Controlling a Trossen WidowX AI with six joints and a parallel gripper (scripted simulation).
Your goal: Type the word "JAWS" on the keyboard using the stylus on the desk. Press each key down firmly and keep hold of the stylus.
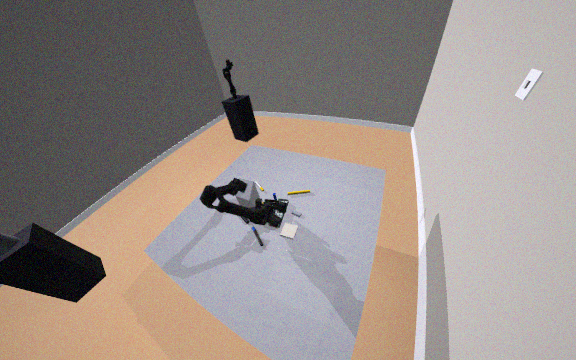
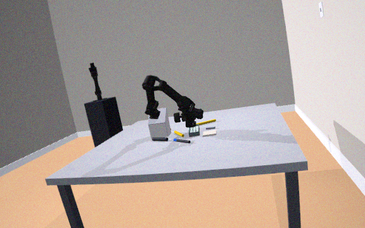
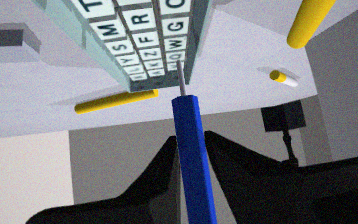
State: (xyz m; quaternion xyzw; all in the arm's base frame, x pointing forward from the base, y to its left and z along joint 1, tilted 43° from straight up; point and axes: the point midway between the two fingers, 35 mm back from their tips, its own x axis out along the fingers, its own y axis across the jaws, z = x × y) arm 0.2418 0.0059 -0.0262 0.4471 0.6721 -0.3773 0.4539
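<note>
Now: the grey block 13 cm ahead of my gripper tip, 8 cm below it and 2 cm to the left of it. Also, from my gripper tip: grey stylus tip 5 cm below; stylus 1 cm below; white pad 16 cm ahead, 10 cm to the right, 8 cm below.
</note>
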